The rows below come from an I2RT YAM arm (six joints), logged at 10 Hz.
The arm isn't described. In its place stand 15 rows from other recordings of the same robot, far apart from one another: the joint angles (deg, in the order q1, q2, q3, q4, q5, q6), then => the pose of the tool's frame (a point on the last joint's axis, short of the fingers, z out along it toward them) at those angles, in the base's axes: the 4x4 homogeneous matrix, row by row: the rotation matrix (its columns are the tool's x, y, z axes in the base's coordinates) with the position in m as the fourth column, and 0 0 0 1 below.
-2.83 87.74 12.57 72.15 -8.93 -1.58 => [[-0.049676 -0.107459 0.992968 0.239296], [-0.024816 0.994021 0.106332 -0.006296], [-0.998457 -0.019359 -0.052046 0.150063], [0 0 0 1]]
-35.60 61.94 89.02 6.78 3.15 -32.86 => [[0.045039 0.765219 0.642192 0.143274], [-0.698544 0.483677 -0.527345 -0.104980], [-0.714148 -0.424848 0.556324 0.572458], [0 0 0 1]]
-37.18 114.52 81.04 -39.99 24.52 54.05 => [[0.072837 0.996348 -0.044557 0.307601], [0.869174 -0.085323 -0.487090 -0.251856], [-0.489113 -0.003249 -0.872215 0.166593], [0 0 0 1]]
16.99 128.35 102.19 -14.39 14.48 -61.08 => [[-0.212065 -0.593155 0.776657 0.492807], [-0.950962 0.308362 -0.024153 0.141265], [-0.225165 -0.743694 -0.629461 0.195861], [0 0 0 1]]
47.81 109.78 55.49 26.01 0.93 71.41 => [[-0.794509 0.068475 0.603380 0.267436], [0.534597 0.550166 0.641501 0.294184], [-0.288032 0.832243 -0.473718 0.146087], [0 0 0 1]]
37.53 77.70 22.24 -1.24 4.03 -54.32 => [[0.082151 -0.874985 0.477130 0.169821], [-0.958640 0.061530 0.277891 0.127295], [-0.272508 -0.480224 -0.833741 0.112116], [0 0 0 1]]
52.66 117.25 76.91 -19.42 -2.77 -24.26 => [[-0.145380 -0.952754 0.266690 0.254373], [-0.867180 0.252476 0.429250 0.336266], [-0.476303 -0.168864 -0.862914 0.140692], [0 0 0 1]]
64.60 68.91 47.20 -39.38 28.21 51.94 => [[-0.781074 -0.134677 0.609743 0.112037], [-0.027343 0.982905 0.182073 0.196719], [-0.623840 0.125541 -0.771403 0.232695], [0 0 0 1]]
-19.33 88.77 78.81 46.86 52.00 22.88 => [[0.832426 0.515322 0.203743 0.314114], [-0.038330 0.420342 -0.906556 -0.139915], [-0.552809 0.746831 0.369656 0.451751], [0 0 0 1]]
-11.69 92.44 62.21 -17.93 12.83 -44.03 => [[-0.762661 -0.260739 0.591915 0.336875], [-0.534236 0.769823 -0.349235 -0.077775], [-0.364611 -0.582570 -0.726410 0.224762], [0 0 0 1]]
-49.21 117.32 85.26 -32.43 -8.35 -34.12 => [[-0.885372 0.255592 0.388316 0.283318], [0.176555 0.957583 -0.227736 -0.320429], [-0.430052 -0.133072 -0.892943 0.170282], [0 0 0 1]]
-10.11 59.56 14.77 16.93 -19.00 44.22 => [[-0.411576 0.236722 0.880095 0.196541], [0.743207 0.646101 0.173776 -0.023271], [-0.527494 0.725615 -0.441853 0.160778], [0 0 0 1]]
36.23 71.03 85.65 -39.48 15.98 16.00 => [[-0.427056 -0.259016 0.866334 0.210922], [0.015600 0.955842 0.293467 0.142392], [-0.904091 0.138842 -0.404157 0.437562], [0 0 0 1]]
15.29 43.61 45.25 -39.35 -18.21 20.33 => [[-0.723142 -0.253525 0.642487 0.148825], [0.144443 0.854122 0.499612 0.052220], [-0.675427 0.454094 -0.581031 0.296634], [0 0 0 1]]
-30.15 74.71 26.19 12.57 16.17 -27.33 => [[-0.761966 0.368662 0.532443 0.207044], [-0.067355 0.772587 -0.631326 -0.131726], [-0.644105 -0.516912 -0.563854 0.160831], [0 0 0 1]]
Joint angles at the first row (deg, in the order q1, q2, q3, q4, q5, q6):
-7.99 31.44 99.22 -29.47 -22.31 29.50
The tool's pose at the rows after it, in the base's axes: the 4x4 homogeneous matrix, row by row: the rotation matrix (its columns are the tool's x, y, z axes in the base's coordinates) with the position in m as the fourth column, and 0 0 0 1 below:
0.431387 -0.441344 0.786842 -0.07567; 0.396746 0.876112 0.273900 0.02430; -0.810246 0.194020 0.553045 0.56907; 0 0 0 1
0.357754 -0.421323 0.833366 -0.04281; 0.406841 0.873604 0.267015 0.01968; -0.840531 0.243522 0.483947 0.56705; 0 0 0 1
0.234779 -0.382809 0.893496 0.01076; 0.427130 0.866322 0.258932 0.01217; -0.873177 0.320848 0.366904 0.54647; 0 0 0 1
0.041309 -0.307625 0.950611 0.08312; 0.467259 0.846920 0.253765 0.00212; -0.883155 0.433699 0.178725 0.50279; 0 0 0 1
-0.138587 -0.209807 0.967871 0.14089; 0.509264 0.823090 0.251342 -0.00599; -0.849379 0.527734 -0.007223 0.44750; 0 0 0 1
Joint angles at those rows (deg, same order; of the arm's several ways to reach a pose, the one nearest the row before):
-7.99 32.62 100.12 -30.76 -22.37 29.32
-7.99 35.27 97.91 -31.09 -22.35 29.30
-7.98 37.17 89.76 -29.21 -22.37 29.52
-7.99 40.58 78.13 -26.39 -22.54 30.48
-7.99 44.29 67.16 -23.31 -22.55 31.68

